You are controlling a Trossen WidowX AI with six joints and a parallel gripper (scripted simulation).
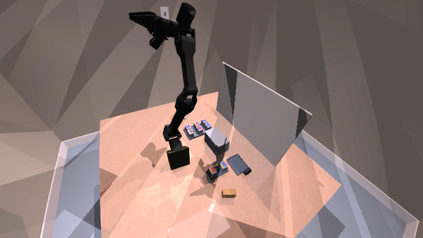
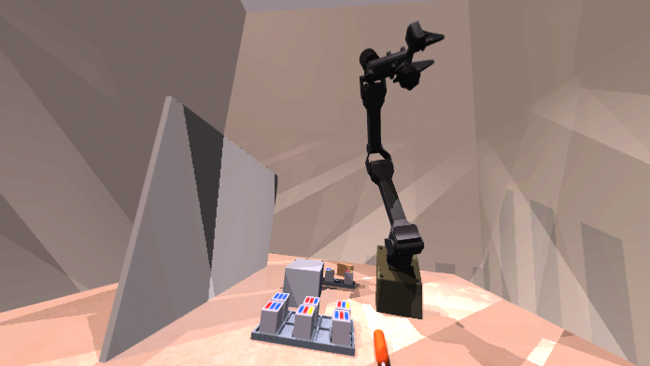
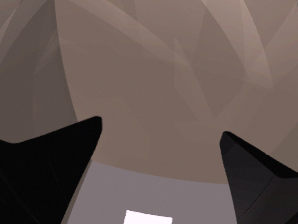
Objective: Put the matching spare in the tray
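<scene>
My gripper tip is now 720 mm above the grey spare block, 290 mm to the left of it and 250 mm short of it. Round my gripper tip: tall grey panel (610 mm ahead, 530 mm below, 60 mm to the right); dark holder (750 mm below, 290 mm ahead, 280 mm to the right); grey box (710 mm below, 360 mm ahead, 90 mm to the right).
</scene>
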